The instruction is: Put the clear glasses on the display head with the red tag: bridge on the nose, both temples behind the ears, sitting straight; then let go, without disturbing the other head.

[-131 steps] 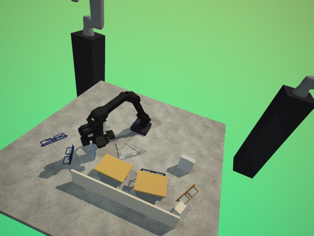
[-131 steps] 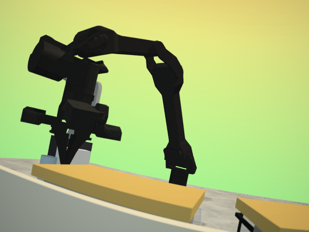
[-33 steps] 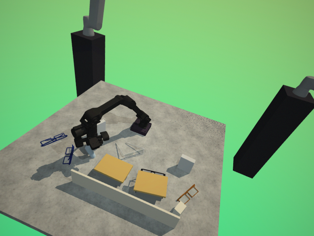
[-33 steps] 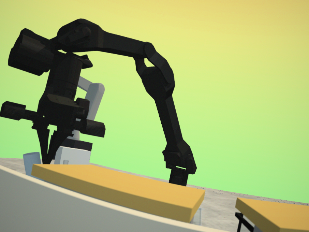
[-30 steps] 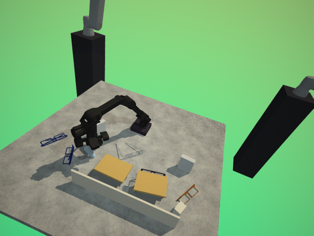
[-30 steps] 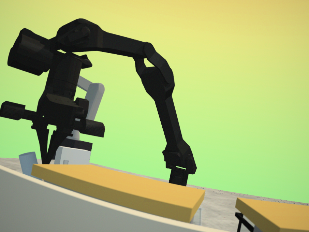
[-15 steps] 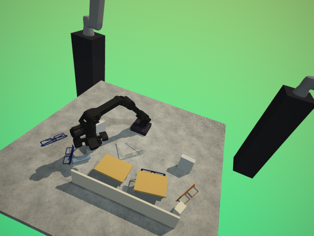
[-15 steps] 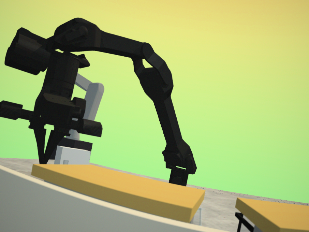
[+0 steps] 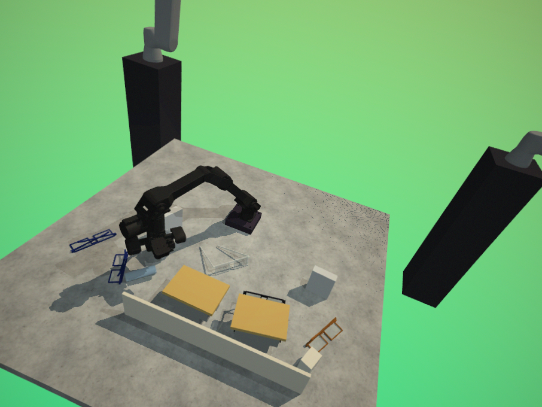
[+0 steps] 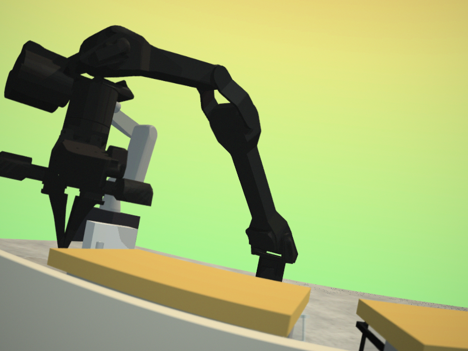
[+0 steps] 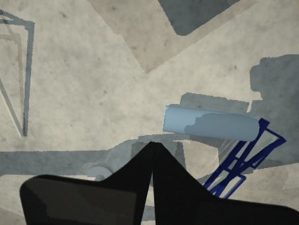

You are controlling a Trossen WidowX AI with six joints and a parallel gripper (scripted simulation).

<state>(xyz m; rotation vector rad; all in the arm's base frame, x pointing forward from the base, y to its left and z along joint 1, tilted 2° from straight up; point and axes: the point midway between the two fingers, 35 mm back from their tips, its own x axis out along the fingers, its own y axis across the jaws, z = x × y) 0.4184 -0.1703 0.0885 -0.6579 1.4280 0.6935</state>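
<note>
The small post is 120 mm behind my gripper tip, 40 mm to the right of it and 60 mm below it. From my gripper tip the other things lie so: cream wall 180 mm ahead, 310 mm to the left, 30 mm below.
</note>
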